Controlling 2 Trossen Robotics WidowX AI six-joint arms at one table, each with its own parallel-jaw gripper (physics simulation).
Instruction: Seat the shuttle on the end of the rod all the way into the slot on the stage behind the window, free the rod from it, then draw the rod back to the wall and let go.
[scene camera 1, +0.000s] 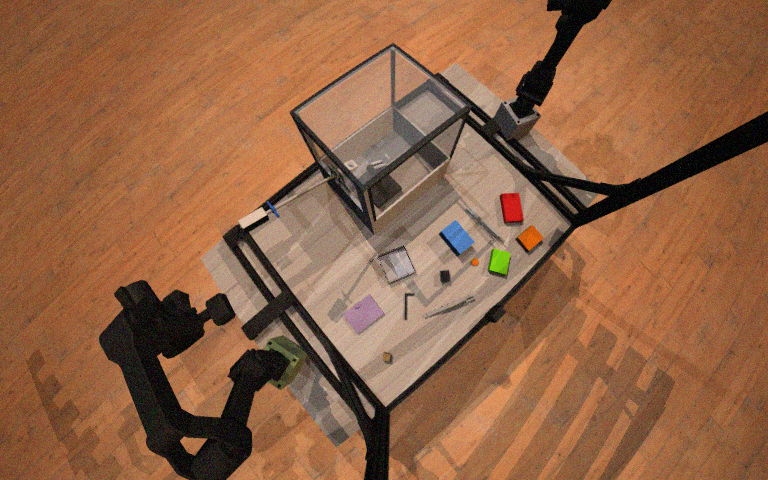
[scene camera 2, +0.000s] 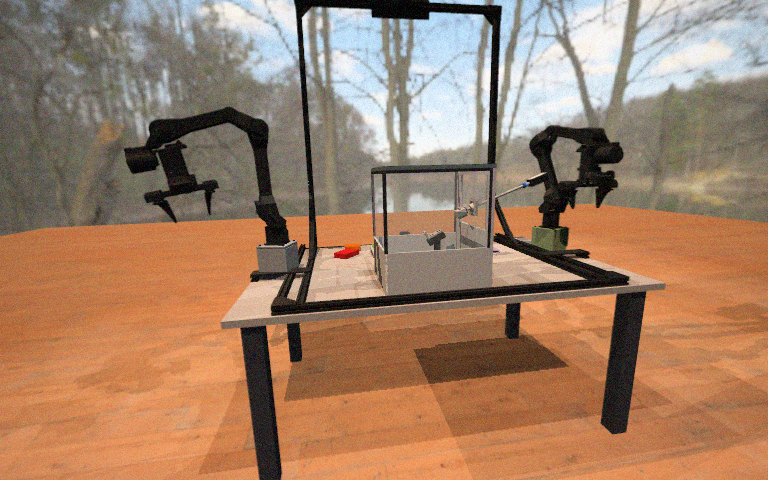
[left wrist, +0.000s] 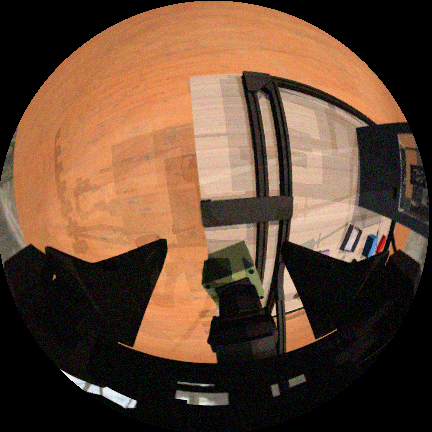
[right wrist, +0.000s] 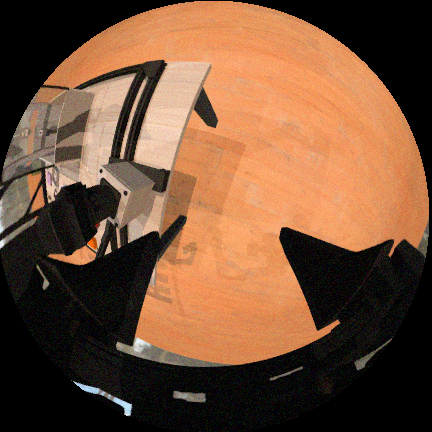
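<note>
The rod slants down through the wall of the glazed box. Its white handle and blue collar are outside. A small pale piece, seemingly the shuttle, is at the rod's inner end, close behind the wall. The grey tilted stage is lower, apart from it; its slot is too small to make out. My left gripper is open and empty, beyond the handle and clear of it. My right gripper is open and empty, far from the box.
Red, blue, orange and green blocks, a clear tray, a purple pad, a hex key and small items lie on the table. Black rails edge it; a tall black frame rises over it.
</note>
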